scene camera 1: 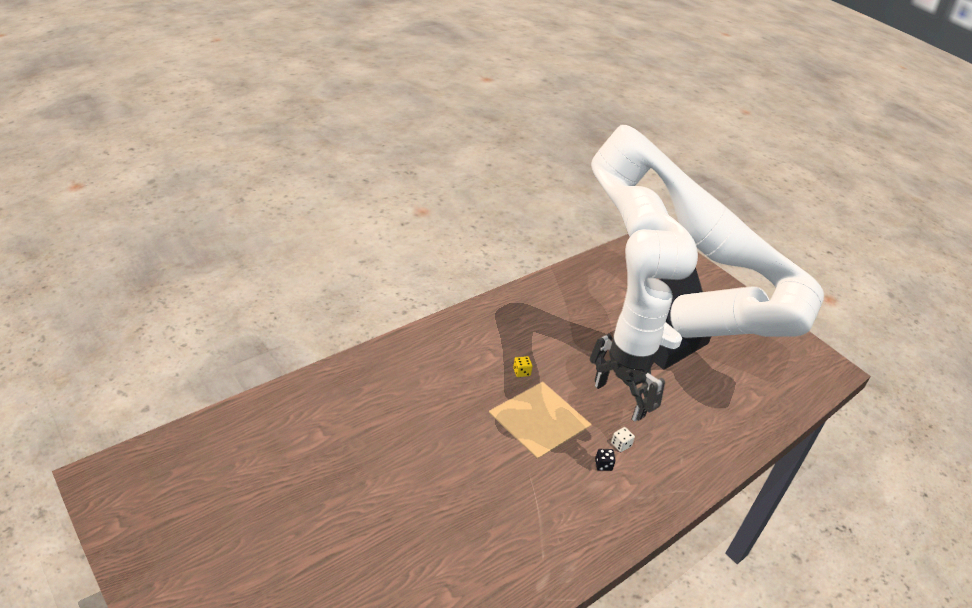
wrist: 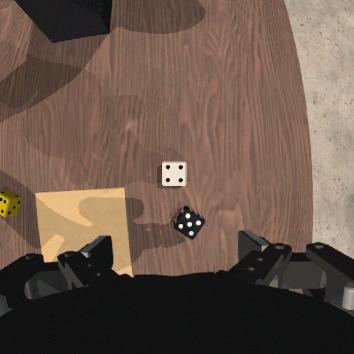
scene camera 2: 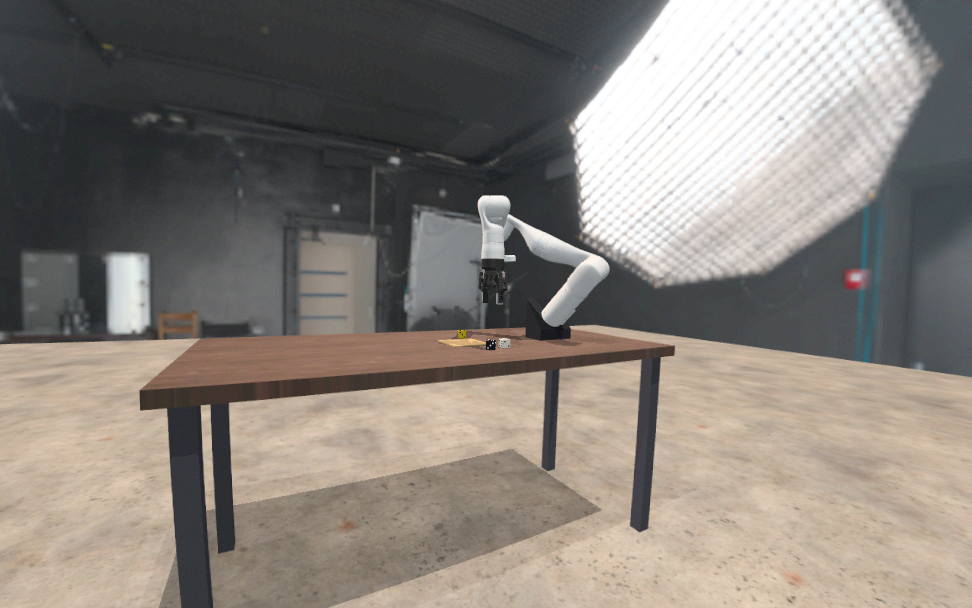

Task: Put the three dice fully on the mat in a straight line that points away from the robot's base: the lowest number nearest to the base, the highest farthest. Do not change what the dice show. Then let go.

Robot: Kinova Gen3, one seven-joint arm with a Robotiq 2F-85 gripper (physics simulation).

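Seen in the pictures: gripper, fingertip midpoint: [scene camera 1: 618,402] [wrist: 174,247] [scene camera 2: 492,303]; arm's base, link origin: [scene camera 1: 685,316] [scene camera 2: 551,317].
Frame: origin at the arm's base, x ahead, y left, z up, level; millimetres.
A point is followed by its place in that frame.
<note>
A white die [scene camera 1: 622,439] {x 300, y 179, z -56 mm} [scene camera 2: 504,343] {x 296, y 186, z -69 mm} [wrist: 174,174] {x 290, y 172, z -56 mm} shows four on top. A black die [scene camera 1: 605,459] {x 358, y 203, z -55 mm} [scene camera 2: 491,344] {x 353, y 210, z -67 mm} [wrist: 189,223] {x 348, y 195, z -56 mm} shows five on top and sits turned, close beside the white one. Both are off the square tan mat [scene camera 1: 541,433] {x 413, y 81, z -82 mm} [scene camera 2: 458,342] {x 414, y 55, z -82 mm} [wrist: 107,225] {x 368, y 86, z -82 mm}, on its right side in the wrist view. A yellow die [scene camera 1: 522,366] {x 365, y -68, z -57 mm} [scene camera 2: 461,334] {x 362, y -65, z -70 mm} [wrist: 9,204] {x 355, y -62, z -60 mm} sits off the mat's opposite side; its top looks like six. My gripper [scene camera 1: 618,400] {x 341, y 177, z 63 mm} [scene camera 2: 493,301] {x 341, y 177, z 63 mm} [wrist: 174,247] {x 341, y 177, z 63 mm} is open and empty, above the table and clear of the dice.
The robot's black base [scene camera 1: 683,352] {x 21, y 41, z -63 mm} [scene camera 2: 546,331] {x 48, y 44, z -51 mm} [wrist: 75,17] {x 82, y 11, z -39 mm} stands on the wooden table [scene camera 1: 286,458] {x 860, y -66, z -86 mm} [scene camera 2: 286,362] {x 945, y 276, z -86 mm} [wrist: 240,100] {x 174, y 256, z -86 mm}, at the top left in the wrist view. The table's edge runs down the right side of the wrist view. Arm shadows cross the mat.
</note>
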